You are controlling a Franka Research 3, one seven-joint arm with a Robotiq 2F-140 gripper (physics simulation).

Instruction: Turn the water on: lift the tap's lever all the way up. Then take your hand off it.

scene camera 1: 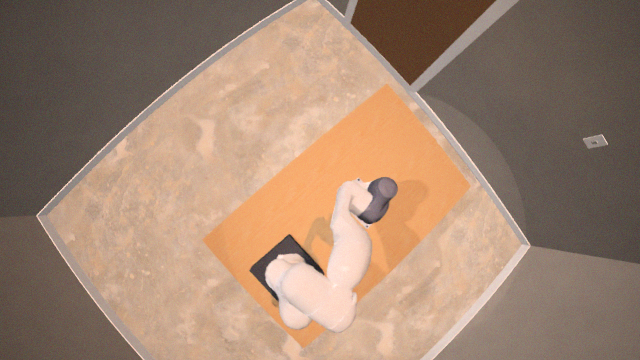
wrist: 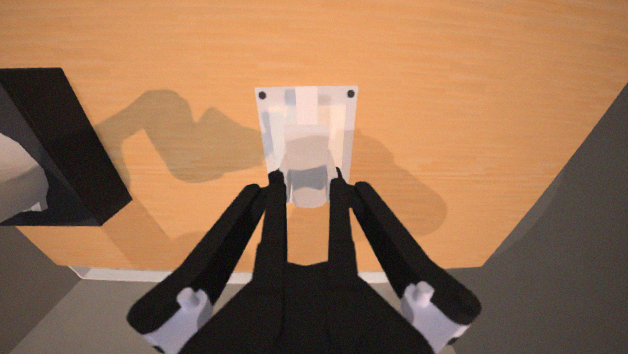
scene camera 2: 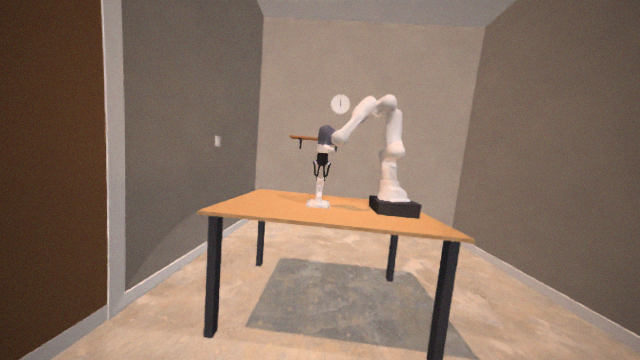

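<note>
The white tap [scene camera 2: 319, 192] stands on the table on a pale base plate [scene camera 2: 311, 204] [wrist: 262, 107] with dark screws at its corners. Most of the tap is hidden under the arm in the overhead view. Its white lever [wrist: 308, 150] shows in the wrist view and runs down between the fingertips, its rounded end below them. My black gripper [scene camera 2: 320, 178] [wrist: 308, 160] points down from above and is shut on the lever, one finger against each side. How far up the lever stands is hard to tell.
The wooden table [scene camera 1: 390, 130] [scene camera 2: 280, 212] [wrist: 450, 75] carries the arm's black base block [scene camera 1: 287, 245] [scene camera 2: 395, 207] [wrist: 75, 145], off to one side of the tap. A wall shelf [scene camera 2: 302, 137] and a round clock [scene camera 2: 340, 104] are on the far wall.
</note>
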